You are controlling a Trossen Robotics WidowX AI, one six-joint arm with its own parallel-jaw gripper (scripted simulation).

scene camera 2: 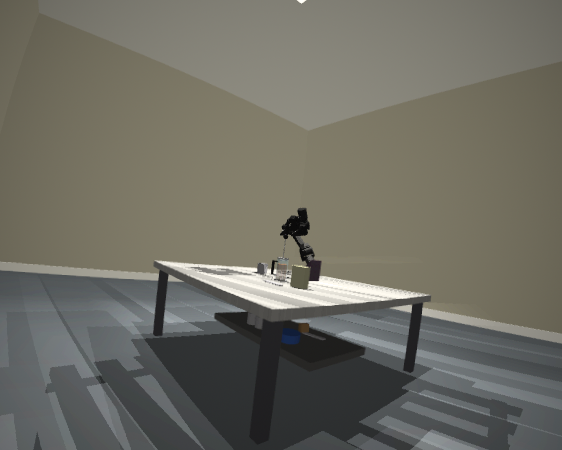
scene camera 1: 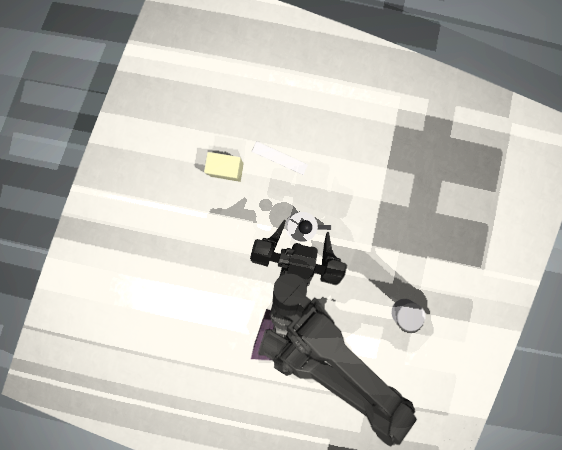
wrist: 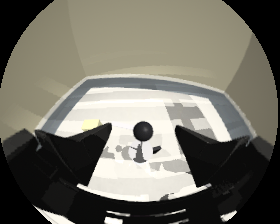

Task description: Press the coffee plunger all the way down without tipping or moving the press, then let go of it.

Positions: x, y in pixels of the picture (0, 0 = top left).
Labels:
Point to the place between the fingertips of the gripper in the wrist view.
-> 144, 127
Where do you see a coffee press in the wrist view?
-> At 140, 151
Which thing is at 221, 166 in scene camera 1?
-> A pale yellow block.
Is the gripper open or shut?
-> Open.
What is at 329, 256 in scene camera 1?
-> The gripper.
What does the gripper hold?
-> Nothing.

